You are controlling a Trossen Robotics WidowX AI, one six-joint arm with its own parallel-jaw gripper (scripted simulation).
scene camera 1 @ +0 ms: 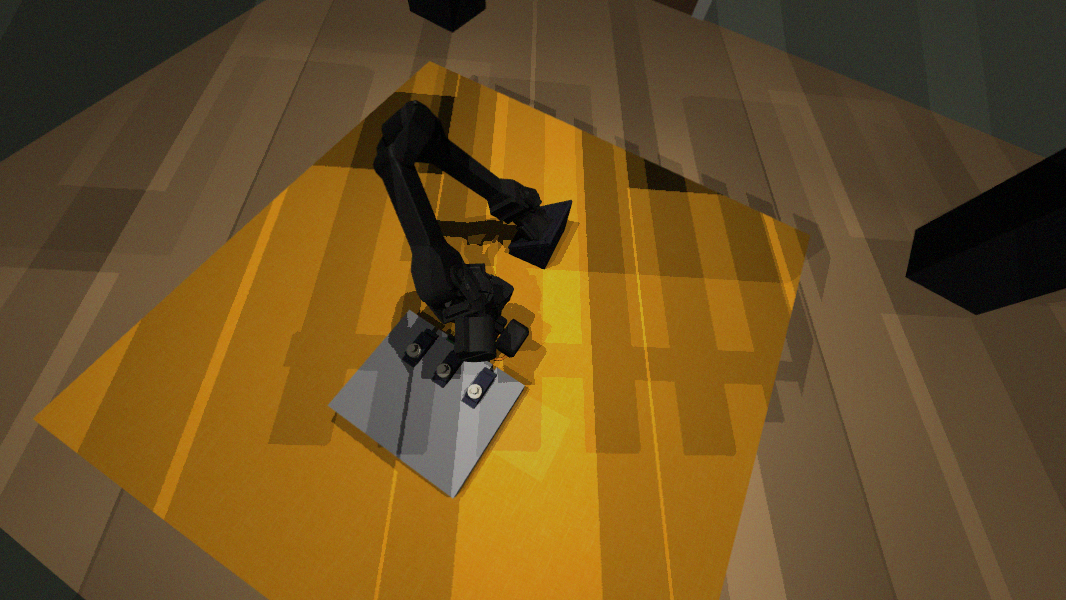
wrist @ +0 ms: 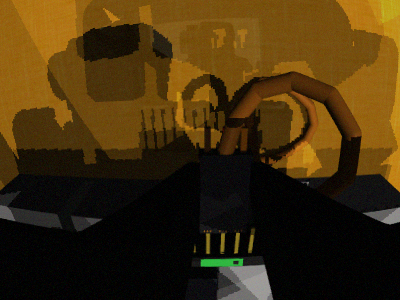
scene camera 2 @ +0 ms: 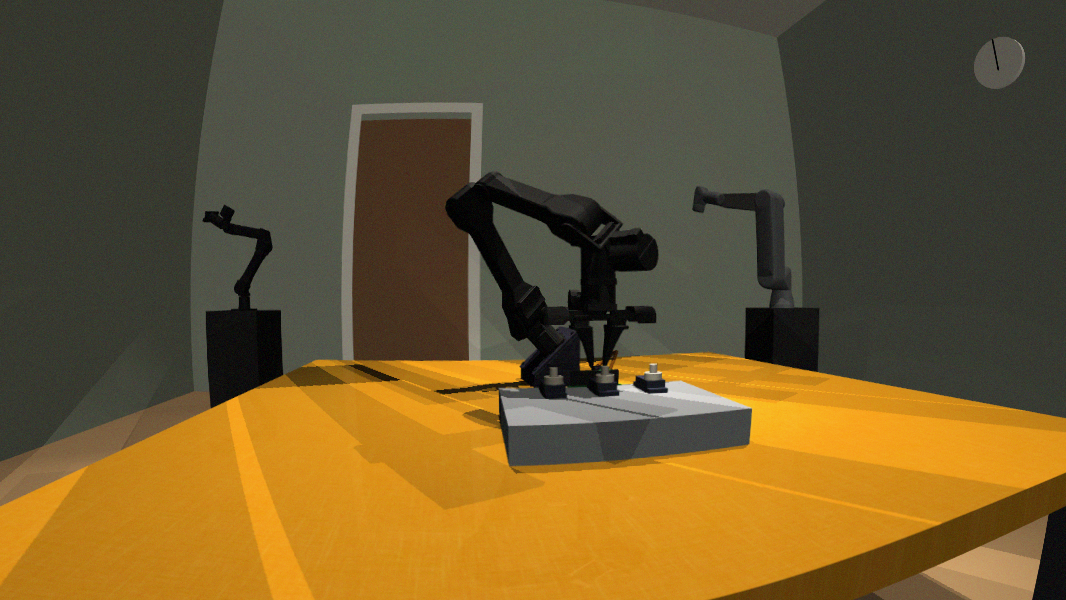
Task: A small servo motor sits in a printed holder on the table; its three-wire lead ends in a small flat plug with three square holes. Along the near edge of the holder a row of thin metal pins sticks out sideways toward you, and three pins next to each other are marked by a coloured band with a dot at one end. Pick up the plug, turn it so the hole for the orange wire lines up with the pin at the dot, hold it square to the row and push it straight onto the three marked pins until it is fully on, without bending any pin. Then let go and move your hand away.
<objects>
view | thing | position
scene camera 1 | my gripper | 482, 331
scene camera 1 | grey holder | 429, 428
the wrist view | my gripper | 225, 173
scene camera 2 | my gripper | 597, 367
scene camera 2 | grey holder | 536, 431
</objects>
